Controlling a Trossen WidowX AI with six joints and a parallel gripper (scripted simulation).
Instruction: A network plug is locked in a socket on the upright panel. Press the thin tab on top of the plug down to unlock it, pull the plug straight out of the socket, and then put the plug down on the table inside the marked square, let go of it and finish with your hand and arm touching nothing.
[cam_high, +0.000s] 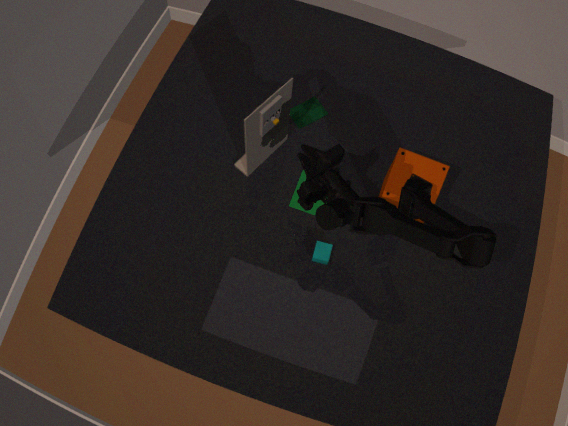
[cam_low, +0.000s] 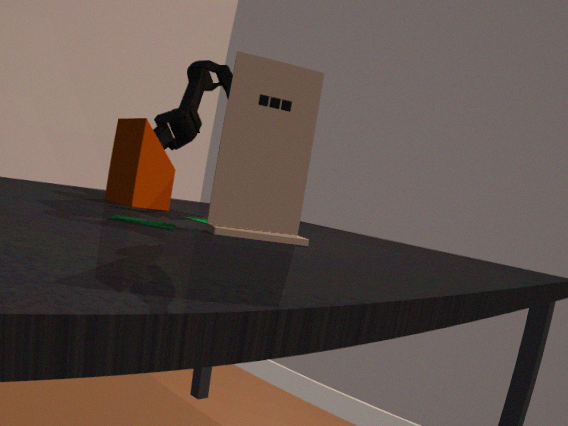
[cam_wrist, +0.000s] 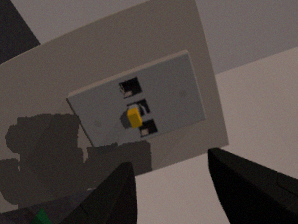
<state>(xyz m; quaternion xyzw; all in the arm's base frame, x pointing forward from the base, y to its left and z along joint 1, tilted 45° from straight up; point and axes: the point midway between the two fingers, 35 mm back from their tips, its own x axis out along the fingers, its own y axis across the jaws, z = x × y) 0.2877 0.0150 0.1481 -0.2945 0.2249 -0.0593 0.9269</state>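
Right now my gripper tip is 100 mm short of the network plug, 60 mm to the left of it and 20 mm above it. From my gripper tip the other things lie so: teal cube: 240 mm below, 150 mm behind, 130 mm to the left; then beige upright panel: 120 mm ahead, 110 mm below, 70 mm to the right; then dark green square: 260 mm to the right, 250 mm below, 70 mm ahead.
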